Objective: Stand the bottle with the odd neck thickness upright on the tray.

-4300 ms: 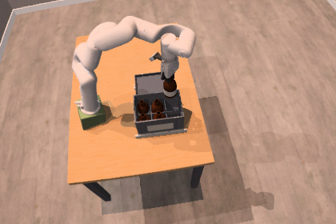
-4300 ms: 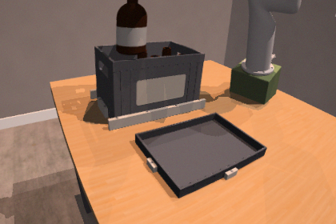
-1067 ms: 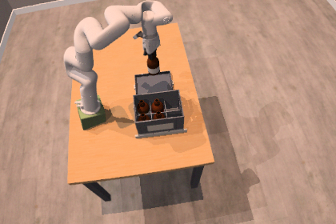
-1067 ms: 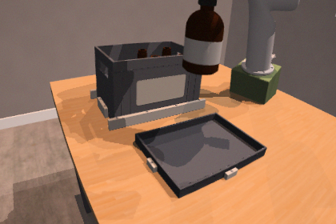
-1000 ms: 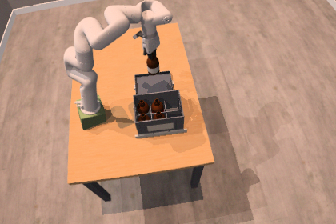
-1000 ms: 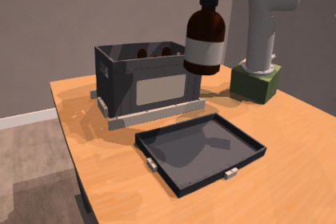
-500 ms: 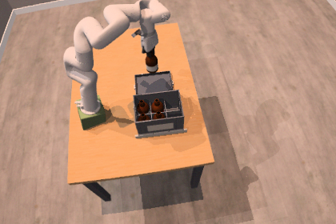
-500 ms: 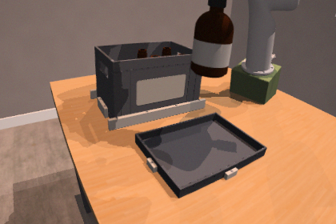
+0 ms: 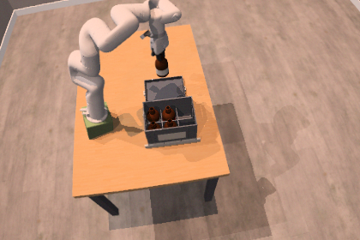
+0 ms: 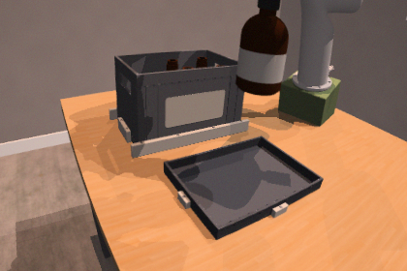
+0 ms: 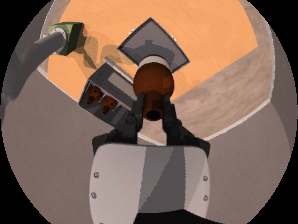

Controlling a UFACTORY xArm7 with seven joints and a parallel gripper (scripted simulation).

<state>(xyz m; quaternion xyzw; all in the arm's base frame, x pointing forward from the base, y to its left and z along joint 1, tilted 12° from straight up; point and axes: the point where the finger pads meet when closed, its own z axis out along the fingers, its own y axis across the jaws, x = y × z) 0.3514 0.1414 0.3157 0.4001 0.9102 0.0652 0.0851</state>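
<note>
Now: hand 7 cm above the glass bottle. Round my hand: crate: 27 cm to the right, 25 cm below; then dark tray: 32 cm below.
</note>
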